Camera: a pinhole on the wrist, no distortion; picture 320 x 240 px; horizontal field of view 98.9 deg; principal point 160.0 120.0 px. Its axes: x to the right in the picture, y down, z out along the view. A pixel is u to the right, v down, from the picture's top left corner.
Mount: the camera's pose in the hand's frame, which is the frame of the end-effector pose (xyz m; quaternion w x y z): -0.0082 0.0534 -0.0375 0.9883 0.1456 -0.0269 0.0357
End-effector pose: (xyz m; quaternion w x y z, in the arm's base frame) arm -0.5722 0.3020 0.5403 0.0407 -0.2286 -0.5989 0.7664
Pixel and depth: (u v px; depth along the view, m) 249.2 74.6 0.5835
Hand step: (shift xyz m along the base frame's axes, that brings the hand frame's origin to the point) -0.5756 -0.2415 0.2374
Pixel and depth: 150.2 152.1 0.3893
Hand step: -0.0845 -0.3503 0.0576
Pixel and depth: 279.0 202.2 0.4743
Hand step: -0.4848 -0.4097 -0.2156
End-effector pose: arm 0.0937 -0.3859 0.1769 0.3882 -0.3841 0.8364 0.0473
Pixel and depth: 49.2 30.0 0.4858
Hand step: 0.6334 0.0647 0.1469
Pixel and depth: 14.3 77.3 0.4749
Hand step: 0.5945 0.2640 0.1757
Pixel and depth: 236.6 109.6 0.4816
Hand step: 0.2363 -0.0577 -0.4417
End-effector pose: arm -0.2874 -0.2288 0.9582 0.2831 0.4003 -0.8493 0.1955
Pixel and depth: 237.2 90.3 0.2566
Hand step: -0.0810 -0.2252 -0.0642
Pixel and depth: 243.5 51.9 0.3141
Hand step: -0.0307 -0.3374 -0.0417
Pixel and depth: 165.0 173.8 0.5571
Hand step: -0.2473 -0.2342 -0.4559
